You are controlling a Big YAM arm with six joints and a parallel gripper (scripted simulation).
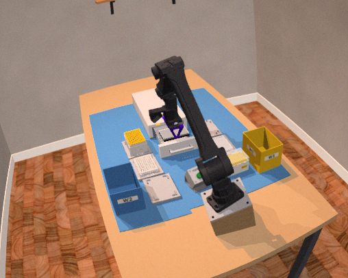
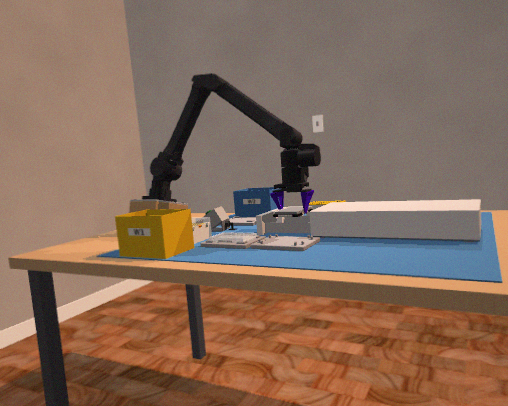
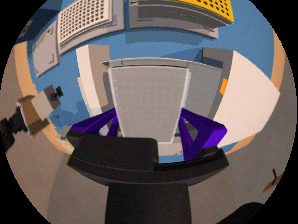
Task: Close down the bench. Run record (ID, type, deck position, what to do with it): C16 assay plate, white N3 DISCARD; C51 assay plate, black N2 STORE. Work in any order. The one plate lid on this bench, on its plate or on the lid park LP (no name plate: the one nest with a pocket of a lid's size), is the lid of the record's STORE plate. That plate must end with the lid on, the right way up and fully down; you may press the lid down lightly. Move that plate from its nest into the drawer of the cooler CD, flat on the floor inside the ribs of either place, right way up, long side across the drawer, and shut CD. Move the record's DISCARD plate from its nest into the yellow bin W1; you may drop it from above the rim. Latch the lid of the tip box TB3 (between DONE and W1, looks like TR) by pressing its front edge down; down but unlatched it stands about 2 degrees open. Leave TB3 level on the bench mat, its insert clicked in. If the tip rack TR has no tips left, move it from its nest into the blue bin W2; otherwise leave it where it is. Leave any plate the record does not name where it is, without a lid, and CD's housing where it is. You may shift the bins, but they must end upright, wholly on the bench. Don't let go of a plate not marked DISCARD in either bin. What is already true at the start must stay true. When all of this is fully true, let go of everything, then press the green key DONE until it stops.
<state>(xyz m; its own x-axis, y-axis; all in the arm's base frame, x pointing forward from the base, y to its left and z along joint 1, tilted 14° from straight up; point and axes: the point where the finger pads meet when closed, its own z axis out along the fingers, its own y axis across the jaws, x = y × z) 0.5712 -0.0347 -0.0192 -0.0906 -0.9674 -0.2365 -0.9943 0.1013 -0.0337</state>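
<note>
Now: the cooler drawer 4 cm below my hand and 3 cm ahead of it. Round my hand: cooler CD 17 cm ahead, 4 cm below, 2 cm to the right; then plate lid right at my hand; then black plate right at my hand.
</note>
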